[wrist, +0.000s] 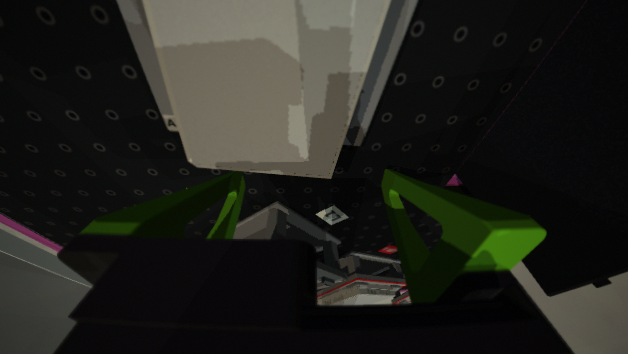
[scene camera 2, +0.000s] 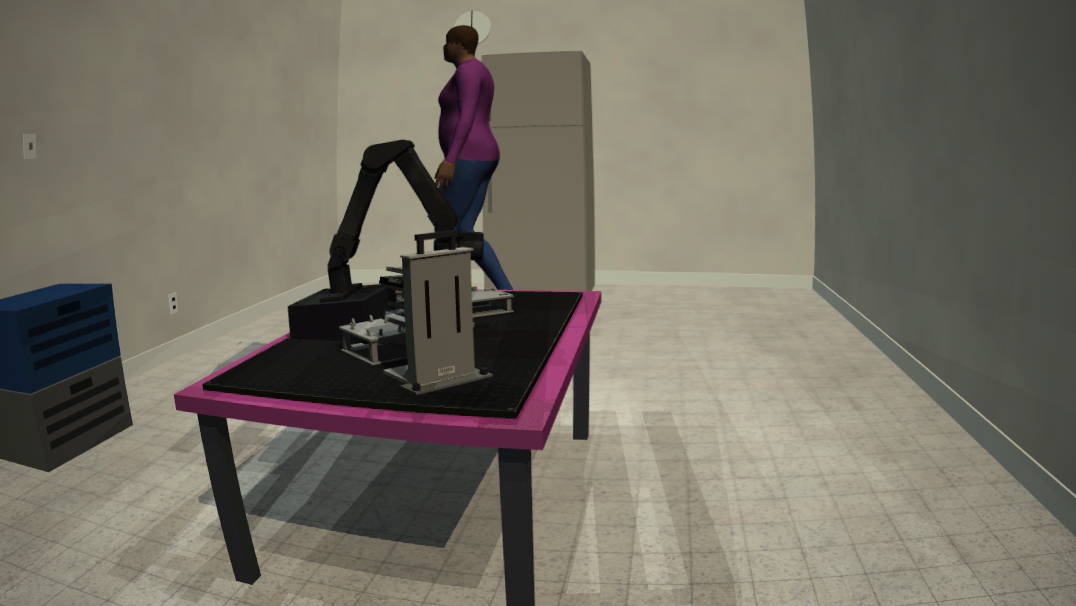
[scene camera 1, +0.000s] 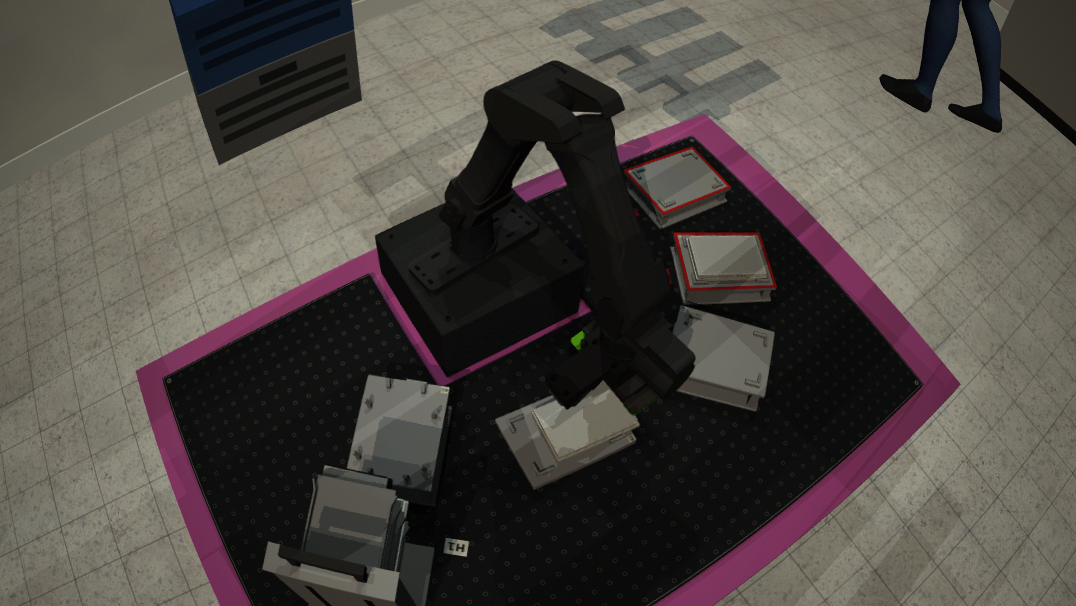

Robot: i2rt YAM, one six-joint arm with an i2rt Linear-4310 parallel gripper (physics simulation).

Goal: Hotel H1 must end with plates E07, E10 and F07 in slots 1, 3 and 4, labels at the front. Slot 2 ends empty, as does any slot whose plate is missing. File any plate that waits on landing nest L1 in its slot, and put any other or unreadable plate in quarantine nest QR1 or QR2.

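Frame: origin at the arm's base, x ahead, y left, z up, level; millimetres.
Where they show: gripper, between the fingertips: [wrist: 313,177]; arm's base, origin of its link: [scene camera 2: 342,294] [scene camera 1: 473,249].
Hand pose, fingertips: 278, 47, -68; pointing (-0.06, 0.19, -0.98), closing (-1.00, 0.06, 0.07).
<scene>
Each offset is from my fingertips to the top centre of the thing, as dx, dy, dz. "spot": to the spot under its first point.
A cream plate @[+13, -75, +8] [scene camera 1: 587,423] [wrist: 240,105] lies off-centre on a grey nest @[+6, -105, -7] [scene camera 1: 519,451], overhanging its edge; the nest's tag starts with "A" in the wrist view. My gripper [scene camera 1: 606,377] [wrist: 313,177] is open and empty, its green fingers spread beyond that plate's near end. Landing nest L1 @[+71, +148, +31] [scene camera 1: 726,357] shows no plate on its visible part; the arm covers some of it. One red-rimmed quarantine nest @[-229, +367, +21] [scene camera 1: 677,182] is empty; the other red-rimmed nest @[spot: -88, +225, +16] [scene camera 1: 683,263] bears a pale plate @[-47, +292, +29] [scene camera 1: 726,254]. Hotel H1 [scene camera 1: 331,575] [scene camera 2: 444,323] stands upright; its slot contents and plate labels are unreadable.
A grey stand with pegs @[spot: -107, -320, +35] [scene camera 1: 391,440] [scene camera 2: 361,328] is beside the hotel. The H1 tag @[+52, -338, -25] [scene camera 1: 456,547] lies on the black mat. The arm's black base block [scene camera 1: 481,301] [scene camera 2: 323,316] stands at the table's edge. A person [scene camera 2: 470,112] is behind the table.
</scene>
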